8 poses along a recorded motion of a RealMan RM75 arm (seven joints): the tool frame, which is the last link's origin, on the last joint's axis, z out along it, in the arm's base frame.
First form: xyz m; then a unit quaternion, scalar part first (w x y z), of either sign.
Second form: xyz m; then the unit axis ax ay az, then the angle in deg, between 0 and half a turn. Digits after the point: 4 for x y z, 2 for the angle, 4 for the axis.
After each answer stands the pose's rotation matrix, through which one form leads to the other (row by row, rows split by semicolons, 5 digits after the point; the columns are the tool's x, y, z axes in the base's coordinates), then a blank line. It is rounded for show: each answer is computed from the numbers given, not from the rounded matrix.
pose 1, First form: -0.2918 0.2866 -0.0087 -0.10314 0.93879 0.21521 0.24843
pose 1, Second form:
-0.2918 0.2866 -0.0087 -0.9438 -0.2164 -0.2498 168.16
0.78393 0.45532 0.42205; 0.35283 -0.88609 0.30058; 0.51084 -0.08672 -0.85529

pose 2, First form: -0.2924 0.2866 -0.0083 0.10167 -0.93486 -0.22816 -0.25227
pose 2, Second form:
-0.2924 0.2866 -0.0083 -0.9397 -0.2293 -0.2536 168.33
0.76861 0.47789 0.42528; 0.37530 -0.87521 0.30521; 0.51807 -0.07498 -0.85205

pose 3, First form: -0.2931 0.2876 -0.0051 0.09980 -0.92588 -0.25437 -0.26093
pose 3, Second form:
-0.2931 0.2876 -0.0051 -0.9305 -0.2556 -0.2622 168.54
0.73442 0.52311 0.43241; 0.41895 -0.85067 0.31755; 0.53395 -0.05206 -0.84391

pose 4, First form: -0.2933 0.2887 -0.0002 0.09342 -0.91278 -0.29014 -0.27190
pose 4, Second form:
-0.2933 0.2887 -0.0002 -0.9168 -0.2914 -0.2731 169.28
0.68378 0.58047 0.44216; 0.47886 -0.81418 0.32832; 0.55058 -0.01277 -0.83469

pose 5, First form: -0.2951 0.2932 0.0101 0.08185 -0.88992 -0.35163 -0.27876
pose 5, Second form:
-0.2951 0.2932 0.0101 -0.8929 -0.3528 -0.2797 170.61
0.59730 0.67147 0.43858; 0.58021 -0.73932 0.34172; 0.55371 0.05036 -0.83119

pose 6, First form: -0.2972 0.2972 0.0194 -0.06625 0.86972 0.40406 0.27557
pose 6, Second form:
-0.2972 0.2972 0.0194 -0.8716 -0.4049 -0.2762 172.40
0.52160 0.73935 0.42580; 0.66632 -0.66469 0.33793; 0.53287 0.10746 -0.83935

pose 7, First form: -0.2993 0.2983 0.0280 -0.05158 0.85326 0.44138 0.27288
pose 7, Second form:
-0.2993 0.2983 0.0280 -0.8544 -0.4420 -0.2732 174.09
0.46144 0.78138 0.42015; 0.72508 -0.60504 0.32891; 0.51121 0.15287 -0.84575

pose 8, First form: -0.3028 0.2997 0.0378 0.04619 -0.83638 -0.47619 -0.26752
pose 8, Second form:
-0.3028 0.2997 0.0378 -0.8373 -0.4767 -0.2678 174.71
0.40335 0.82127 0.40351; 0.77185 -0.54221 0.33205; 0.49149 0.17752 -0.85260

